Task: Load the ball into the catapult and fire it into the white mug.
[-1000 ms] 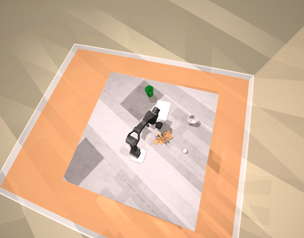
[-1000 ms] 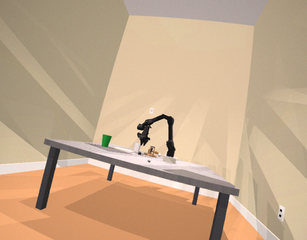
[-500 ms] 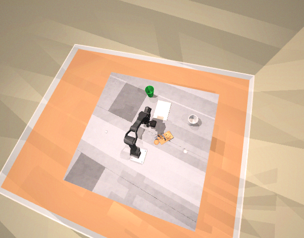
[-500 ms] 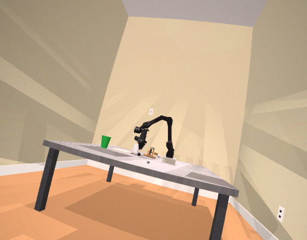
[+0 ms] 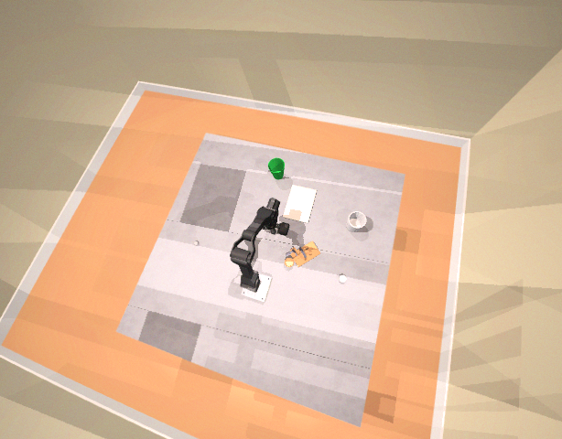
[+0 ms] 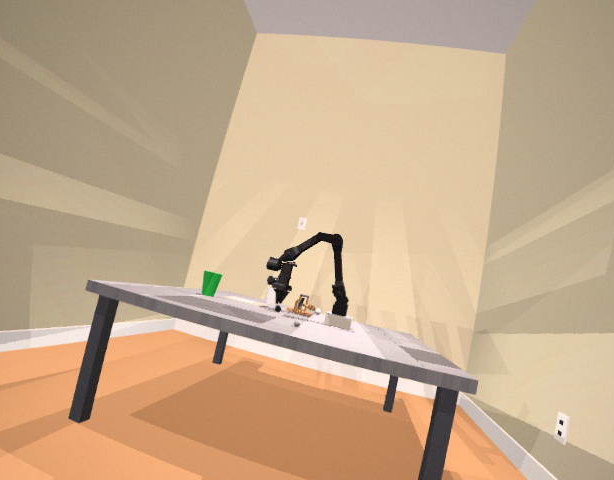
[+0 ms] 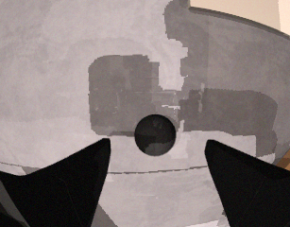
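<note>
My gripper tip is 20 mm above the dark ball. From my gripper tip the other things lie so: wooden catapult 80 mm behind, 180 mm to the right, 10 mm above; green cup 330 mm ahead, 130 mm to the left, 10 mm below; white flat sheet 210 mm ahead, 70 mm to the right, 40 mm below.
</note>
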